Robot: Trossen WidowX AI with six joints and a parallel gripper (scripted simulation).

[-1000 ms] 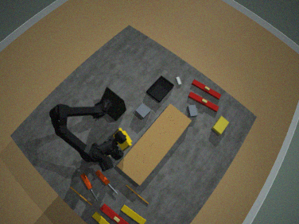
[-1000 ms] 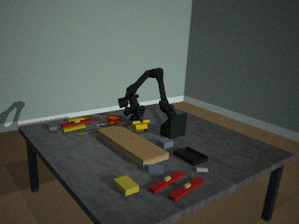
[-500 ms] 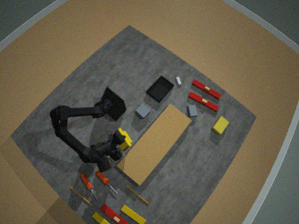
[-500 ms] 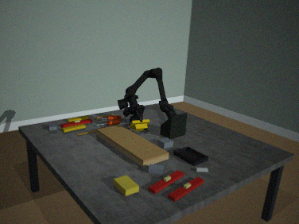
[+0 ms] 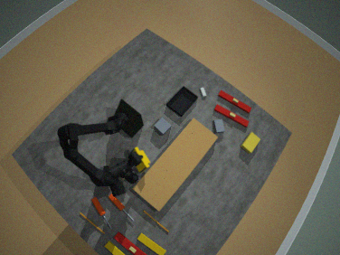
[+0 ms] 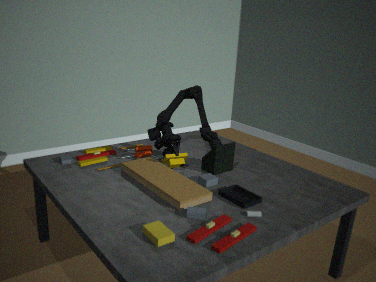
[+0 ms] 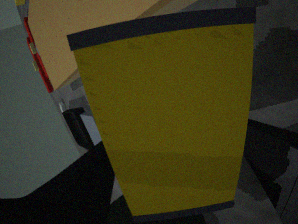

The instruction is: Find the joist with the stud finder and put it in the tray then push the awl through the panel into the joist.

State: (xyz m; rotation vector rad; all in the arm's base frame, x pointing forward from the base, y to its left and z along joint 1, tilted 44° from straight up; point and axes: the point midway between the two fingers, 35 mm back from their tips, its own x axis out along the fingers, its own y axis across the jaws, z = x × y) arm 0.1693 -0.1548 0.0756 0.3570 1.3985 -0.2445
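The awl lies 13 cm to the right of my gripper tip, 5 cm below it and 2 cm behind it. Round my gripper tip: black tray 44 cm to the left, 4 cm below, 1 cm ahead; then small white piece 57 cm to the left, 9 cm ahead, 5 cm below; then yellow stud finder 2 cm to the left, 2 cm below.
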